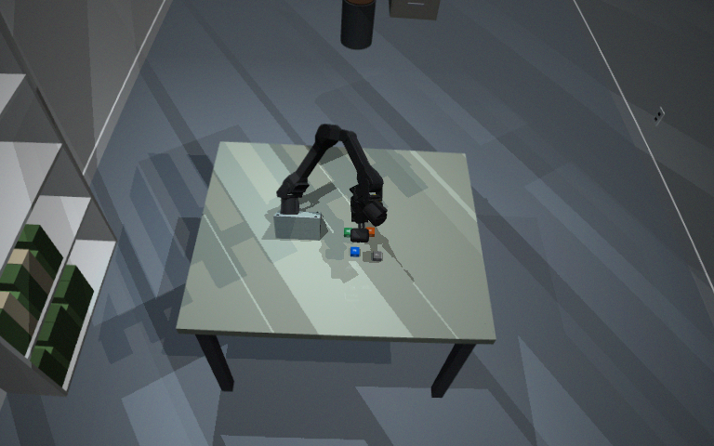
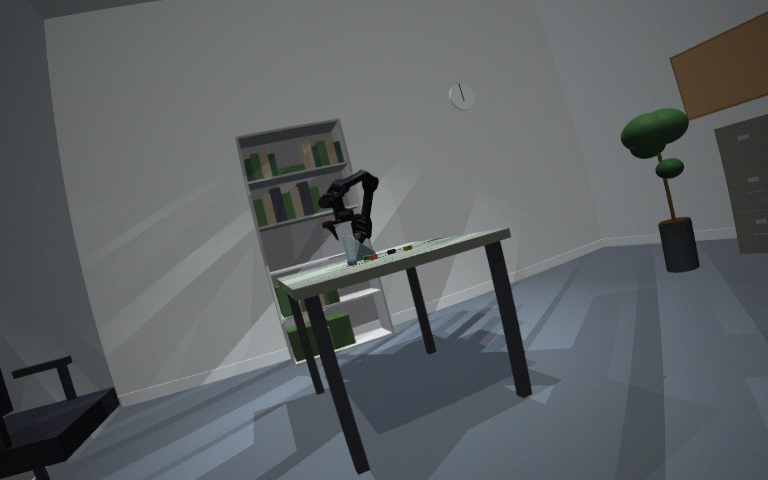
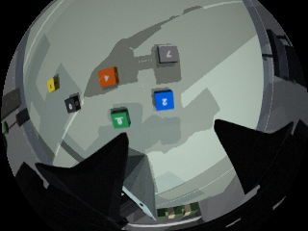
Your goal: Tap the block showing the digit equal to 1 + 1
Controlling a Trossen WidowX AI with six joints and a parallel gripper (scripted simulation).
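The blue block lies 120 mm below my gripper tip. From my gripper tip the other things lie so: green block 30 mm behind, 90 mm to the left, 120 mm below; orange block 60 mm ahead, 90 mm to the left, 120 mm below; grey block 80 mm ahead, 30 mm to the right, 120 mm below.
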